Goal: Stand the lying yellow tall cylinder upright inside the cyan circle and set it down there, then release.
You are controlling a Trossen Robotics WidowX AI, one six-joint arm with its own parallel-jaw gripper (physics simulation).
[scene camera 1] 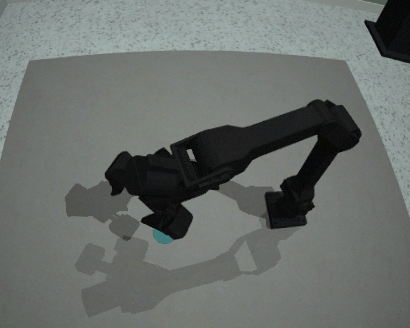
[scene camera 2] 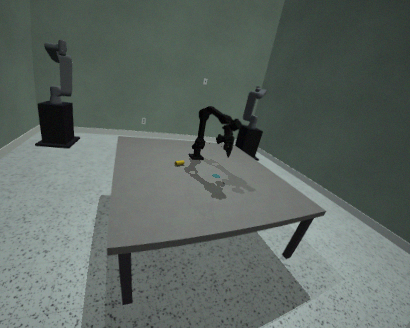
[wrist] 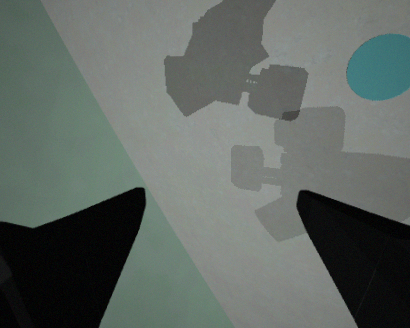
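The yellow tall cylinder lies on its side on the table, a little left of the arm's base in scene camera 2. It does not show in scene camera 1 or in the wrist view. The cyan circle is flat on the table, partly covered by the gripper in scene camera 1 and cut by the right edge of the wrist view. Nothing lies inside the part of it that shows. My gripper is open and empty, raised above the table and apart from the cylinder.
The arm's base stands on the grey table. The arm's shadows fall around the circle. The table's edge runs diagonally through the wrist view. Two other arms stand on black pedestals beyond the table.
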